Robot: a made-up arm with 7 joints. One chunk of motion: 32 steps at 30 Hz.
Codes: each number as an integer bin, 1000 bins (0 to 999) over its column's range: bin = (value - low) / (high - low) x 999, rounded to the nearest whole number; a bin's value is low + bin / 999 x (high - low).
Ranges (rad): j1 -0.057..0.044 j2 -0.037..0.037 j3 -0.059..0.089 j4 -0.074..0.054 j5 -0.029..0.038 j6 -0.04..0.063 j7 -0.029..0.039
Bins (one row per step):
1: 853 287 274 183 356 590 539
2: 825 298 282 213 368 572 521
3: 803 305 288 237 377 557 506
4: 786 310 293 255 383 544 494
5: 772 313 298 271 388 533 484
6: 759 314 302 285 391 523 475
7: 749 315 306 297 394 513 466
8: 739 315 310 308 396 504 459
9: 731 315 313 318 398 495 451
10: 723 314 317 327 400 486 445
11: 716 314 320 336 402 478 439
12: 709 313 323 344 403 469 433
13: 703 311 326 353 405 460 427
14: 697 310 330 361 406 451 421
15: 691 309 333 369 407 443 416
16: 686 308 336 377 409 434 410
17: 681 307 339 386 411 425 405
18: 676 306 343 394 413 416 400
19: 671 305 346 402 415 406 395
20: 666 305 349 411 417 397 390
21: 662 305 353 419 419 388 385
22: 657 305 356 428 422 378 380
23: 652 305 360 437 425 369 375
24: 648 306 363 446 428 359 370
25: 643 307 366 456 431 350 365
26: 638 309 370 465 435 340 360
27: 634 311 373 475 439 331 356
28: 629 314 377 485 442 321 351
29: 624 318 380 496 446 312 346
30: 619 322 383 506 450 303 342
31: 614 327 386 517 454 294 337
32: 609 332 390 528 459 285 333
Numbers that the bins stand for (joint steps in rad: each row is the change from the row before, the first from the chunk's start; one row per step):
1: 0.02924 -0.01574 -0.01841 -0.05055 -0.00512 0.02083 0.00769
2: 0.02641 -0.01493 -0.01722 -0.04671 -0.00432 0.01897 0.00646
3: 0.02418 -0.01441 -0.01633 -0.04363 -0.00372 0.01743 0.00544
4: 0.02247 -0.01404 -0.01559 -0.04133 -0.00331 0.01609 0.00463
5: 0.02105 -0.01381 -0.01485 -0.03928 -0.00298 0.01495 0.00394
6: 0.01974 -0.01374 -0.01426 -0.03748 -0.00278 0.01392 0.00333
7: 0.01872 -0.01367 -0.01367 -0.03595 -0.00258 0.01289 0.00272
8: 0.01771 -0.01367 -0.01307 -0.03454 -0.00244 0.01196 0.00224
9: 0.01690 -0.01367 -0.01263 -0.03326 -0.00231 0.01104 0.00170
10: 0.01610 -0.01374 -0.01204 -0.03210 -0.00217 0.01011 0.00129
11: 0.01539 -0.01374 -0.01159 -0.03095 -0.00204 0.00928 0.00088
12: 0.01468 -0.01381 -0.01115 -0.02992 -0.00197 0.00836 0.00047
13: 0.01407 -0.01396 -0.01070 -0.02877 -0.00184 0.00743 0.00007
14: 0.01347 -0.01404 -0.01011 -0.02775 -0.00177 0.00650 -0.00034
15: 0.01286 -0.01411 -0.00967 -0.02672 -0.00170 0.00567 -0.00068
16: 0.01236 -0.01419 -0.00922 -0.02570 -0.00157 0.00475 -0.00109
17: 0.01185 -0.01426 -0.00878 -0.02454 -0.00144 0.00382 -0.00143
18: 0.01134 -0.01433 -0.00819 -0.02352 -0.00130 0.00289 -0.00177
19: 0.01084 -0.01441 -0.00774 -0.02249 -0.00117 0.00186 -0.00211
20: 0.01033 -0.01441 -0.00730 -0.02134 -0.00103 0.00093 -0.00245
21: 0.00993 -0.01441 -0.00670 -0.02031 -0.00090 0.00000 -0.00279
22: 0.00942 -0.01441 -0.00626 -0.01916 -0.00070 -0.00103 -0.00313
23: 0.00892 -0.01441 -0.00567 -0.01801 -0.00050 -0.00195 -0.00347
24: 0.00851 -0.01433 -0.00522 -0.01685 -0.00030 -0.00299 -0.00381
25: 0.00801 -0.01426 -0.00478 -0.01557 -0.00009 -0.00391 -0.00416
26: 0.00750 -0.01411 -0.00419 -0.01442 0.00017 -0.00494 -0.00450
27: 0.00710 -0.01396 -0.00374 -0.01314 0.00044 -0.00587 -0.00477
28: 0.00659 -0.01374 -0.00315 -0.01186 0.00064 -0.00690 -0.00511
29: 0.00609 -0.01344 -0.00270 -0.01045 0.00091 -0.00783 -0.00545
30: 0.00558 -0.01315 -0.00226 -0.00917 0.00118 -0.00876 -0.00572
31: 0.00508 -0.01278 -0.00181 -0.00776 0.00145 -0.00969 -0.00606
32: 0.00457 -0.01241 -0.00122 -0.00635 0.00178 -0.01062 -0.00633

